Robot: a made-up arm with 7 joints. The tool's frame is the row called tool. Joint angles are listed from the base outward.
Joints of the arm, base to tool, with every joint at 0 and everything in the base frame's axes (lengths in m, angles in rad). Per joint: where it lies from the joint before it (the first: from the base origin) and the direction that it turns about. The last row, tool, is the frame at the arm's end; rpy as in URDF.
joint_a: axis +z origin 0 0 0.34
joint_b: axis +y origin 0 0 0
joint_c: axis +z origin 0 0 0.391
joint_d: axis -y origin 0.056 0 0
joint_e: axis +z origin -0.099 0 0.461
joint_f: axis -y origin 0 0 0
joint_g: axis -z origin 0.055 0 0
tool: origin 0 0 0 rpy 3.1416 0 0
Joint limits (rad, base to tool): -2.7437..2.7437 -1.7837..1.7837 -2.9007..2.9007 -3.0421..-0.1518 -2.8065..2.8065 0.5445..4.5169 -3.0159..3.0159
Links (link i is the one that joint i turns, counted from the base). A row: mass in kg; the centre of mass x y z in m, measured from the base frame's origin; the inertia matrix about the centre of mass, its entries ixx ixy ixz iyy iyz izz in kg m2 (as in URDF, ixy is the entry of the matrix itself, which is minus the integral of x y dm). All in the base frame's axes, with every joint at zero. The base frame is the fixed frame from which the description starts. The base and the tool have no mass.
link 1: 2.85; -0.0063 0.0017 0.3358; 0.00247 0 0 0.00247 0 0.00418
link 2: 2.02; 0.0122 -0.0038 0.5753; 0.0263 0 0 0.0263 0 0.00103
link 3: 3.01; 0.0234 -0.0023 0.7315; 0.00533 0 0 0.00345 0 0.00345
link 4: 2.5; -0.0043 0.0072 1.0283; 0.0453 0 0.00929 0.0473 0 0.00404
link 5: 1.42; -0.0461 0.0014 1.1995; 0.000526 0 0 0.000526 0 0.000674
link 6: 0.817; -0.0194 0.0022 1.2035; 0.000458 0 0 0.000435 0 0.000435
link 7: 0.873; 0.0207 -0.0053 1.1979; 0.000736 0 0 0.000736 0 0.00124
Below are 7 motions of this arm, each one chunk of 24 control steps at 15 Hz.
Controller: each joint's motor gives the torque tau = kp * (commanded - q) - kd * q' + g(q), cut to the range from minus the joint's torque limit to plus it. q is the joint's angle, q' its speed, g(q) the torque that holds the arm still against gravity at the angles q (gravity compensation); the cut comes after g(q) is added. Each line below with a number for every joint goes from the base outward.
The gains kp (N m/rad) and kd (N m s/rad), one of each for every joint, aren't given. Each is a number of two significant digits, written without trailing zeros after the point. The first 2 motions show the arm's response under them.
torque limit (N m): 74 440 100 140 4.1 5.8 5.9
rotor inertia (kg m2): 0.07 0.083 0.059 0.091 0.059 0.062 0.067
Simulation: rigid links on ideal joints. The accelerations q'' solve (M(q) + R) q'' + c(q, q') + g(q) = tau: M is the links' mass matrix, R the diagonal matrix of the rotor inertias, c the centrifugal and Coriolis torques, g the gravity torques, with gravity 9.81 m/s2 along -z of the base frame. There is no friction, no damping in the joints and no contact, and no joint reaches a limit. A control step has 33 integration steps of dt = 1/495 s. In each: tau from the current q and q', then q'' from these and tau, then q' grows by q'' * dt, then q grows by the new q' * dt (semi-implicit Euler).
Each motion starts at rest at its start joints. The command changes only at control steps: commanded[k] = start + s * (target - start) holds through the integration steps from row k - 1 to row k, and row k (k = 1, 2, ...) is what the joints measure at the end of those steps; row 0 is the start. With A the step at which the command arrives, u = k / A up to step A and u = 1 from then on. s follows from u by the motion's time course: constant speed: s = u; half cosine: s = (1 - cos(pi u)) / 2; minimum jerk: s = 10 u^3 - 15 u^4 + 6 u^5; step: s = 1 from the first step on.
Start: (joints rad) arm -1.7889 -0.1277 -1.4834 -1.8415 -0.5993 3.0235 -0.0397
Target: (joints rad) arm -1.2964 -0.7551 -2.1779 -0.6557 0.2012 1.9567 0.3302
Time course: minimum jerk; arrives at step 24
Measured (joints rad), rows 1 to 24:
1: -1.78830 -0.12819 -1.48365 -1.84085 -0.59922 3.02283 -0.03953
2: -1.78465 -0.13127 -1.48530 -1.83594 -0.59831 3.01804 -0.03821
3: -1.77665 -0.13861 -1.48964 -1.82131 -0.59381 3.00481 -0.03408
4: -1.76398 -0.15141 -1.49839 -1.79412 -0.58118 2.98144 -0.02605
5: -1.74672 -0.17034 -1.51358 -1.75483 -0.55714 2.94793 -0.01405
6: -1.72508 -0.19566 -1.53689 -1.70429 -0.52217 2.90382 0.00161
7: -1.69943 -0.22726 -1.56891 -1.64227 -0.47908 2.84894 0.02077
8: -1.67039 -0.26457 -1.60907 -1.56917 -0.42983 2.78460 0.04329
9: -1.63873 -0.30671 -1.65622 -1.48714 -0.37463 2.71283 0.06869
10: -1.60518 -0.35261 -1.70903 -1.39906 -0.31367 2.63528 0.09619
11: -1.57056 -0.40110 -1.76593 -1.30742 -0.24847 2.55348 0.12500
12: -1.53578 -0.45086 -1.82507 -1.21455 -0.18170 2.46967 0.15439
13: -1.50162 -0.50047 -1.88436 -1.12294 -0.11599 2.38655 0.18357
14: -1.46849 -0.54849 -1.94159 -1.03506 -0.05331 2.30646 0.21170
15: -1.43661 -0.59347 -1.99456 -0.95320 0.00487 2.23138 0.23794
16: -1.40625 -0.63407 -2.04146 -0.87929 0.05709 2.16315 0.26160
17: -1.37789 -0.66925 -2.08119 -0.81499 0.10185 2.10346 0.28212
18: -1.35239 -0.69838 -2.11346 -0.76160 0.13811 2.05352 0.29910
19: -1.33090 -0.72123 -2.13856 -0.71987 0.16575 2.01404 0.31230
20: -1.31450 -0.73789 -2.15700 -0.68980 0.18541 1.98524 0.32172
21: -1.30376 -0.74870 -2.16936 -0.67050 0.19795 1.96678 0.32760
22: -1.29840 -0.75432 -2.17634 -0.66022 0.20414 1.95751 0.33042
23: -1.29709 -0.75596 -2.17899 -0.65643 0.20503 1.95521 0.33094
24: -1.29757 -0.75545 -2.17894 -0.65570 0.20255 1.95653 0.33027
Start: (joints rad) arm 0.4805 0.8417 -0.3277 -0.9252 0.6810 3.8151 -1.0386
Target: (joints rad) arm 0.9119 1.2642 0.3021 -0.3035 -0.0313 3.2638 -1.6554
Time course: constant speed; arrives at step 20
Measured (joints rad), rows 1 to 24:
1: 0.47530 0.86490 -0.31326 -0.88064 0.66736 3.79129 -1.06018
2: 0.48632 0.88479 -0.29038 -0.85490 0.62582 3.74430 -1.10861
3: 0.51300 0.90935 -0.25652 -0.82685 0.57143 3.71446 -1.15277
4: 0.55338 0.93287 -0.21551 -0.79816 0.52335 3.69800 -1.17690
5: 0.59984 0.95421 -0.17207 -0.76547 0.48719 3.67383 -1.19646
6: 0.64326 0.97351 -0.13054 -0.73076 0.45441 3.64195 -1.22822
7: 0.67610 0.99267 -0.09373 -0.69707 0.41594 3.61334 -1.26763
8: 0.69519 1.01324 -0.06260 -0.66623 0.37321 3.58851 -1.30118
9: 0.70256 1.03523 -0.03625 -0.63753 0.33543 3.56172 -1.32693
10: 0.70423 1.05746 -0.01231 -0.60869 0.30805 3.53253 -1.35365
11: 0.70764 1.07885 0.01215 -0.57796 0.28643 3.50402 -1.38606
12: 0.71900 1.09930 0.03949 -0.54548 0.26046 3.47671 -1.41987
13: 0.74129 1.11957 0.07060 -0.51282 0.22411 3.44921 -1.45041
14: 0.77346 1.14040 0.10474 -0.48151 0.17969 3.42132 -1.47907
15: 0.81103 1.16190 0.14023 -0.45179 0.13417 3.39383 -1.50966
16: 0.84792 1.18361 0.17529 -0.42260 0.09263 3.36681 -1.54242
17: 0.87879 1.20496 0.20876 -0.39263 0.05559 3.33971 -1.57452
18: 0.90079 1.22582 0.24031 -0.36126 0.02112 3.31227 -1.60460
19: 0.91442 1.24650 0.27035 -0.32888 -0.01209 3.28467 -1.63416
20: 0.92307 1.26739 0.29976 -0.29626 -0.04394 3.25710 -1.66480
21: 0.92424 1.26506 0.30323 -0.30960 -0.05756 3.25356 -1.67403
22: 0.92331 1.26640 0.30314 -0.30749 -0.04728 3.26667 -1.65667
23: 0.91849 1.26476 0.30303 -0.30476 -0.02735 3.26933 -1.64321
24: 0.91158 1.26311 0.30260 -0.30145 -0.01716 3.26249 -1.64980
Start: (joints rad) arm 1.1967 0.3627 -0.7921 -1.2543 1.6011 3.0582 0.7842
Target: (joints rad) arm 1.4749 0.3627 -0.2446 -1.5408 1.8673 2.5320 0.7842
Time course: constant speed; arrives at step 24
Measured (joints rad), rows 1 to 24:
1: 1.20005 0.35868 -0.78410 -1.26651 1.60299 3.03964 0.78367
2: 1.20667 0.35995 -0.76709 -1.28127 1.61506 3.00731 0.78302
3: 1.22044 0.36232 -0.74122 -1.29754 1.63631 2.98204 0.78312
4: 1.24000 0.36400 -0.70982 -1.30979 1.65817 2.96453 0.78407
5: 1.26171 0.36411 -0.67714 -1.31872 1.67065 2.94431 0.78493
6: 1.28063 0.36365 -0.64667 -1.32796 1.67289 2.92069 0.78496
7: 1.29373 0.36357 -0.62069 -1.33985 1.67430 2.89828 0.78445
8: 1.30135 0.36379 -0.59991 -1.35358 1.68452 2.87725 0.78412
9: 1.30623 0.36367 -0.58307 -1.36694 1.70340 2.85549 0.78419
10: 1.31162 0.36301 -0.56744 -1.37885 1.72193 2.83325 0.78429
11: 1.31976 0.36228 -0.55001 -1.38992 1.73243 2.81163 0.78411
12: 1.33131 0.36207 -0.52884 -1.40130 1.73638 2.79020 0.78380
13: 1.34569 0.36248 -0.50379 -1.41338 1.74173 2.76804 0.78371
14: 1.36149 0.36312 -0.47636 -1.42576 1.75401 2.74542 0.78396
15: 1.37707 0.36354 -0.44866 -1.43788 1.77120 2.72309 0.78434
16: 1.39105 0.36357 -0.42253 -1.44962 1.78689 2.70121 0.78456
17: 1.40277 0.36336 -0.39890 -1.46124 1.79721 2.67948 0.78451
18: 1.41245 0.36311 -0.37769 -1.47305 1.80397 2.65773 0.78429
19: 1.42107 0.36294 -0.35799 -1.48510 1.81178 2.63601 0.78409
20: 1.42987 0.36286 -0.33848 -1.49723 1.82319 2.61433 0.78401
21: 1.43986 0.36285 -0.31796 -1.50929 1.83679 2.59256 0.78404
22: 1.45147 0.36288 -0.29571 -1.52122 1.84953 2.57062 0.78408
23: 1.46447 0.36296 -0.27176 -1.53307 1.86006 2.54851 0.78411
24: 1.47816 0.36303 -0.24673 -1.54492 1.86960 2.52633 0.78413

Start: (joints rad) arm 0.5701 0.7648 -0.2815 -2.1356 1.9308 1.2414 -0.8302
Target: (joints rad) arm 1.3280 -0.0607 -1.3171 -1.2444 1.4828 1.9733 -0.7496
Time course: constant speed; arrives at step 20
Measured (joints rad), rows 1 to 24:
1: 0.60746 0.72835 -0.32323 -2.12234 1.91728 1.27696 -0.82401
2: 0.65501 0.67760 -0.37925 -2.03935 1.88517 1.33679 -0.81476
3: 0.70044 0.62490 -0.43550 -1.95194 1.84963 1.36544 -0.81490
4: 0.74462 0.57925 -0.48970 -1.91597 1.82348 1.38488 -0.81997
5: 0.77644 0.54869 -0.53309 -1.90075 1.80831 1.42704 -0.81510
6: 0.80622 0.51451 -0.57919 -1.87218 1.79607 1.47444 -0.80092
7: 0.84262 0.47024 -0.63525 -1.81517 1.77768 1.50937 -0.79236
8: 0.88465 0.42199 -0.69470 -1.74988 1.74890 1.54026 -0.79561
9: 0.92624 0.37790 -0.74889 -1.70162 1.71535 1.57774 -0.79972
10: 0.96278 0.34051 -0.79616 -1.66954 1.68875 1.61742 -0.79369
11: 0.99819 0.30350 -0.84241 -1.63627 1.67423 1.65276 -0.78160
12: 1.03701 0.26218 -0.89177 -1.58876 1.66344 1.68668 -0.77485
13: 1.07833 0.21809 -0.94310 -1.53287 1.64267 1.72332 -0.77604
14: 1.11734 0.17551 -0.99412 -1.48342 1.60930 1.76133 -0.77713
15: 1.15208 0.13580 -1.04540 -1.44480 1.57600 1.79821 -0.77170
16: 1.18574 0.09627 -1.09819 -1.40724 1.55577 1.83422 -0.76281
17: 1.22133 0.05490 -1.15153 -1.36117 1.54554 1.87086 -0.75728
18: 1.25803 0.01280 -1.20382 -1.31029 1.52970 1.90822 -0.75637
19: 1.29427 -0.02830 -1.25550 -1.26470 1.50041 1.94527 -0.75521
20: 1.33087 -0.06869 -1.30782 -1.22528 1.46746 1.98160 -0.75014
21: 1.30112 -0.06910 -1.34199 -1.21657 1.44698 1.99278 -0.74811
22: 1.29750 -0.07041 -1.36202 -1.24836 1.45584 1.98442 -0.75105
23: 1.30798 -0.06586 -1.35746 -1.26344 1.49539 1.97625 -0.75015
24: 1.32573 -0.06123 -1.33136 -1.24714 1.52329 1.97395 -0.74667

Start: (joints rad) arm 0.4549 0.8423 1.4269 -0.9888 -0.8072 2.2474 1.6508
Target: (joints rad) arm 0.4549 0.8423 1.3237 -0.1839 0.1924 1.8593 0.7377
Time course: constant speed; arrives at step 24
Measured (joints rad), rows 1 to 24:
1: 0.47246 0.84446 1.41928 -0.95037 -0.78897 2.23099 1.62369
2: 0.47332 0.84173 1.42041 -0.91882 -0.73358 2.20506 1.56239
3: 0.46781 0.84016 1.42130 -0.88029 -0.66586 2.19037 1.50787
4: 0.45691 0.84031 1.41667 -0.84244 -0.61291 2.18133 1.48003
5: 0.44615 0.84231 1.40693 -0.80650 -0.57918 2.16587 1.45750
6: 0.44020 0.84425 1.39669 -0.77212 -0.54895 2.14633 1.41801
7: 0.44072 0.84452 1.39064 -0.73919 -0.50869 2.12958 1.36834
8: 0.44690 0.84317 1.38916 -0.70717 -0.46034 2.11504 1.32695
9: 0.45547 0.84152 1.38921 -0.67615 -0.41468 2.09899 1.29597
10: 0.46267 0.84088 1.38748 -0.64533 -0.37705 2.08119 1.26307
11: 0.46561 0.84135 1.38307 -0.61340 -0.34249 2.06371 1.22196
12: 0.46338 0.84217 1.37722 -0.57938 -0.30302 2.04751 1.17906
13: 0.45734 0.84262 1.37150 -0.54348 -0.25679 2.03224 1.14130
14: 0.45038 0.84262 1.36649 -0.50699 -0.20899 2.01740 1.10681
15: 0.44561 0.84246 1.36200 -0.47143 -0.16546 2.00243 1.06992
16: 0.44494 0.84236 1.35776 -0.43770 -0.12689 1.98668 1.02980
17: 0.44835 0.84229 1.35374 -0.40569 -0.08927 1.96992 0.99013
18: 0.45398 0.84217 1.34990 -0.37452 -0.04882 1.95258 0.95295
19: 0.45909 0.84204 1.34604 -0.34306 -0.00540 1.93530 0.91641
20: 0.46142 0.84203 1.34193 -0.31044 0.03840 1.91854 0.87835
21: 0.46013 0.84217 1.33751 -0.27634 0.08049 1.90251 0.83924
22: 0.45615 0.84233 1.33295 -0.24111 0.12106 1.88713 0.80079
23: 0.45153 0.84237 1.32845 -0.20557 0.16162 1.87206 0.76332
24: 0.44847 0.84225 1.32412 -0.17067 0.20312 1.85675 0.72576

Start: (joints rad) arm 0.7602 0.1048 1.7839 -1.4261 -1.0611 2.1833 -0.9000
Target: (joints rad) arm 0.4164 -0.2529 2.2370 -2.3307 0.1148 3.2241 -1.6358
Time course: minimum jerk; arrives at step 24
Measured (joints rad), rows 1 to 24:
1: 0.75978 0.10456 1.78406 -1.42658 -1.06051 2.18399 -0.90034
2: 0.75722 0.10300 1.78508 -1.43023 -1.05597 2.18879 -0.90300
3: 0.75170 0.09905 1.78773 -1.44125 -1.04219 2.20167 -0.91138
4: 0.74319 0.09184 1.79335 -1.46190 -1.01599 2.22395 -0.92778
5: 0.73195 0.08091 1.80370 -1.49174 -0.97750 2.25597 -0.95216
6: 0.71824 0.06616 1.82007 -1.53001 -0.92778 2.29881 -0.98347
7: 0.70227 0.04768 1.84273 -1.57681 -0.86718 2.35263 -1.02138
8: 0.68405 0.02578 1.87106 -1.63207 -0.79638 2.41567 -1.06600
9: 0.66351 0.00108 1.90393 -1.69436 -0.71725 2.48574 -1.11664
10: 0.64067 -0.02562 1.93985 -1.76151 -0.63214 2.56143 -1.17150
11: 0.61575 -0.05348 1.97714 -1.83163 -0.54293 2.64125 -1.22864
12: 0.58924 -0.08177 2.01432 -1.90316 -0.45121 2.72285 -1.28665
13: 0.56189 -0.10975 2.05020 -1.97429 -0.35910 2.80365 -1.34429
14: 0.53469 -0.13666 2.08397 -2.04282 -0.26933 2.88163 -1.40002
15: 0.50880 -0.16177 2.11510 -2.10666 -0.18471 2.95503 -1.45206
16: 0.48527 -0.18449 2.14332 -2.16419 -0.10775 3.02195 -1.49893
17: 0.46499 -0.20433 2.16843 -2.21418 -0.04062 3.08048 -1.53964
18: 0.44848 -0.22089 2.19016 -2.25562 0.01493 3.12929 -1.57352
19: 0.43587 -0.23391 2.20809 -2.28781 0.05788 3.16772 -1.60004
20: 0.42694 -0.24333 2.22182 -2.31061 0.08820 3.19563 -1.61896
21: 0.42123 -0.24933 2.23112 -2.32466 0.10690 3.21347 -1.63066
22: 0.41814 -0.25238 2.23625 -2.33124 0.11583 3.22252 -1.63617
23: 0.41694 -0.25323 2.23801 -2.33231 0.11748 3.22504 -1.63716
24: 0.41674 -0.25295 2.23774 -2.33063 0.11520 3.22425 -1.63585

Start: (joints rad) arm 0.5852 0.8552 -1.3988 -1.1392 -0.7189 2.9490 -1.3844
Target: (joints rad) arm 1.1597 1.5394 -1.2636 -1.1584 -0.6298 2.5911 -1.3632
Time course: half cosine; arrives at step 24
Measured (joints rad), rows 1 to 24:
1: 0.58581 0.85784 -1.40120 -1.13928 -0.71783 2.94770 -1.38430
2: 0.58862 0.86621 -1.40549 -1.14037 -0.71425 2.94253 -1.38401
3: 0.59570 0.88099 -1.40693 -1.14272 -0.70934 2.93298 -1.38355
4: 0.60926 0.90206 -1.40363 -1.14507 -0.70620 2.92074 -1.38297
5: 0.63091 0.92864 -1.39634 -1.14628 -0.70579 2.90670 -1.38225
6: 0.66048 0.95982 -1.38667 -1.14602 -0.70547 2.89075 -1.38130
7: 0.69609 0.99489 -1.37594 -1.14486 -0.70184 2.87291 -1.38007
8: 0.73494 1.03324 -1.36491 -1.14376 -0.69437 2.85349 -1.37864
9: 0.77441 1.07425 -1.35405 -1.14346 -0.68581 2.83268 -1.37716
10: 0.81283 1.11729 -1.34368 -1.14424 -0.67931 2.81050 -1.37578
11: 0.84965 1.16162 -1.33395 -1.14592 -0.67550 2.78724 -1.37451
12: 0.88528 1.20654 -1.32477 -1.14808 -0.67251 2.76345 -1.37327
13: 0.92055 1.25129 -1.31590 -1.15020 -0.66822 2.73975 -1.37197
14: 0.95617 1.29514 -1.30705 -1.15186 -0.66223 2.71669 -1.37061
15: 0.99232 1.33736 -1.29808 -1.15284 -0.65580 2.69477 -1.36925
16: 1.02841 1.37722 -1.28902 -1.15318 -0.65033 2.67444 -1.36799
17: 1.06315 1.41403 -1.28015 -1.15311 -0.64616 2.65600 -1.36685
18: 1.09483 1.44713 -1.27190 -1.15295 -0.64270 2.63960 -1.36585
19: 1.12177 1.47595 -1.26479 -1.15301 -0.63935 2.62532 -1.36497
20: 1.14274 1.49999 -1.25923 -1.15350 -0.63619 2.61327 -1.36425
21: 1.15720 1.51883 -1.25545 -1.15443 -0.63381 2.60358 -1.36371
22: 1.16542 1.53218 -1.25341 -1.15562 -0.63264 2.59648 -1.36338
23: 1.16821 1.53980 -1.25289 -1.15678 -0.63256 2.59222 -1.36323
24: 1.16660 1.54157 -1.25362 -1.15754 -0.63309 2.59106 -1.36324

